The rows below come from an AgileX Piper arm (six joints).
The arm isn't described. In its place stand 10 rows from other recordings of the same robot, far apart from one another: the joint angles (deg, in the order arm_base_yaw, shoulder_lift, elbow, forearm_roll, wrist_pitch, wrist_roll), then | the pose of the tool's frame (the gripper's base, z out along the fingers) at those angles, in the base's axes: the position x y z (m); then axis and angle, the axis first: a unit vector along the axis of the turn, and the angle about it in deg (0 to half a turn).
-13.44 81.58 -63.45 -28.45 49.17 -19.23 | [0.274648 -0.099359 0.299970 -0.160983 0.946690 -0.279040 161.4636]
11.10 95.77 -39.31 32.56 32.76 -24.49 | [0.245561 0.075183 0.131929 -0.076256 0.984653 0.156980 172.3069]
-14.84 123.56 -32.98 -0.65 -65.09 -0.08 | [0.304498 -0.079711 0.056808 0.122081 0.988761 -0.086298 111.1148]
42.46 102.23 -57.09 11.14 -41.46 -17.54 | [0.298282 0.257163 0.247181 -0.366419 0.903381 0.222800 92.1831]
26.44 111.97 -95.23 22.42 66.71 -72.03 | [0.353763 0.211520 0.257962 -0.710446 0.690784 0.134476 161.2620]
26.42 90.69 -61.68 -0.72 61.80 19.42 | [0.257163 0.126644 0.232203 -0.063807 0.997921 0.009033 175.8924]
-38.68 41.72 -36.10 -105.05 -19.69 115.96 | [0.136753 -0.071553 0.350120 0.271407 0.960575 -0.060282 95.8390]
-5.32 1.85 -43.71 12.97 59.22 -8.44 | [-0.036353 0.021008 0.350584 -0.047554 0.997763 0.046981 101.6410]
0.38 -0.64 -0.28 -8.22 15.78 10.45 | [0.053984 -0.003180 0.190837 0.035207 0.999378 0.002017 99.7023]
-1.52 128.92 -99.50 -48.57 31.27 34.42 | [0.501641 -0.048739 0.174172 0.009686 0.972367 -0.233259 139.6426]
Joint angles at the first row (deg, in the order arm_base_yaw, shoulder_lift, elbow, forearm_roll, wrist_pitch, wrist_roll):
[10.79, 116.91, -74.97, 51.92, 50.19, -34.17]
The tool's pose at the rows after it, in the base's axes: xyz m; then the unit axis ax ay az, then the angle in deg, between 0 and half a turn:
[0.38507 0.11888 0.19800 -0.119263 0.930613 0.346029 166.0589]
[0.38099 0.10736 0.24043 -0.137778 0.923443 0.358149 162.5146]
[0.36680 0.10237 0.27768 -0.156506 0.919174 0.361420 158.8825]
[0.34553 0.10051 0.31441 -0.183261 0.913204 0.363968 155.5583]
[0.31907 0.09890 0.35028 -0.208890 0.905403 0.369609 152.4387]
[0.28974 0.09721 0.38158 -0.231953 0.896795 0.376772 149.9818]
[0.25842 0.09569 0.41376 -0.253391 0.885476 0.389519 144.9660]
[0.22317 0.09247 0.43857 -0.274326 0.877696 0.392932 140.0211]
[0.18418 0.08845 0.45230 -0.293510 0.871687 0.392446 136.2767]
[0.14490 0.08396 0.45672 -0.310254 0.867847 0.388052 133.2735]
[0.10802 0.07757 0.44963 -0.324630 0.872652 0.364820 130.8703]
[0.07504 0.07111 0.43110 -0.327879 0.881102 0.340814 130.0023]
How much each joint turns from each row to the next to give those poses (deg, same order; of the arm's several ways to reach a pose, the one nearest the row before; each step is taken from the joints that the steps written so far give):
[-1.85, -3.71, -4.19, -1.52, 5.05, 0.54]
[-1.93, -4.61, -2.35, -0.32, 4.19, 0.18]
[-0.62, -5.41, -0.31, -0.43, 2.03, 0.36]
[-0.06, -5.89, 0.00, -0.49, 2.35, 0.20]
[0.00, -6.13, 0.00, -0.05, 2.70, 0.52]
[0.00, -5.87, 0.00, 0.21, 3.00, 0.89]
[0.00, -6.21, 0.00, 1.64, 0.91, 0.08]
[0.00, -6.65, 0.96, 0.62, 0.26, 0.06]
[0.00, -7.23, 2.66, 0.15, 0.43, -0.01]
[0.00, -7.47, 3.65, -0.33, 0.43, 0.06]
[0.00, -7.79, 4.80, -2.43, 0.17, 0.00]
[0.00, -7.95, 6.24, -2.83, 0.31, 0.71]

